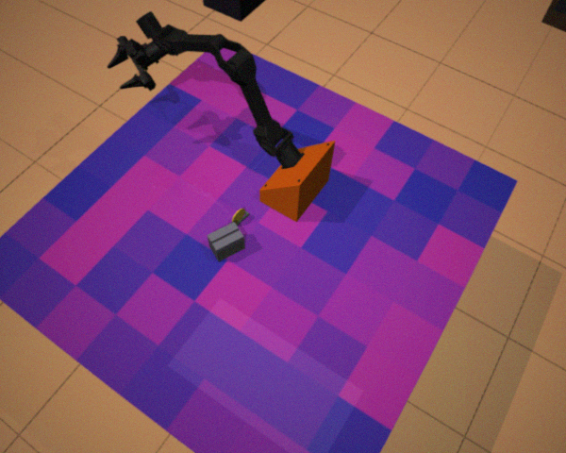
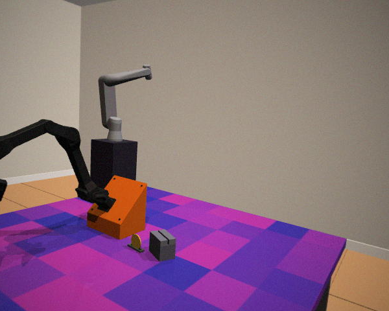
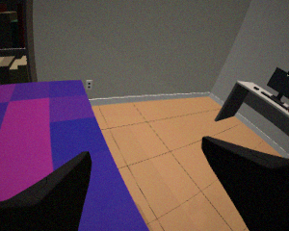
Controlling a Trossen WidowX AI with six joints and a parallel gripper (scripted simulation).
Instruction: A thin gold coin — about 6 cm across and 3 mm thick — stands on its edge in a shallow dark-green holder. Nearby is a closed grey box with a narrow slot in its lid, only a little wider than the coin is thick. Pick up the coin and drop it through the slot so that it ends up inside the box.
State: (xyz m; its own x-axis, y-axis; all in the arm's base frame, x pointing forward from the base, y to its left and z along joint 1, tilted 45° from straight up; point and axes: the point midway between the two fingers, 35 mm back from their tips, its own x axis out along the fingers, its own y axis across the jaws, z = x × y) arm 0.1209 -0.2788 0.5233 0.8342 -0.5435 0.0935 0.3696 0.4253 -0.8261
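Right now my gripper tip is 530 mm to the right of the thin gold coin, 240 mm above it and 80 mm short of it.
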